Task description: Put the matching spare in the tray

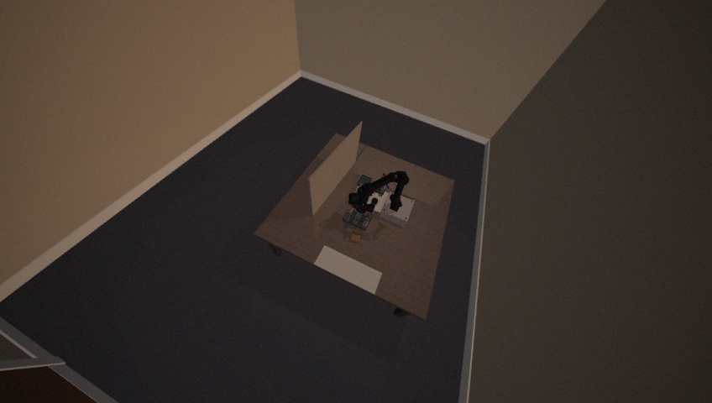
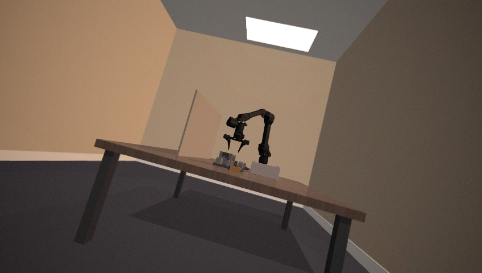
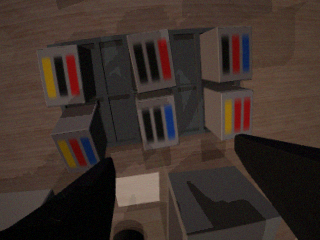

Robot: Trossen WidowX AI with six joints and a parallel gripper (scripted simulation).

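My gripper tip is now 80 mm above the grey spare block and 10 mm to the left of it. The rest, counted from my gripper tip: grey rack 110 mm below, 20 mm to the left; grey mounted unit 160 mm to the right, 70 mm below, 60 mm ahead; tall upright board 310 mm ahead, 170 mm to the right, 100 mm above.
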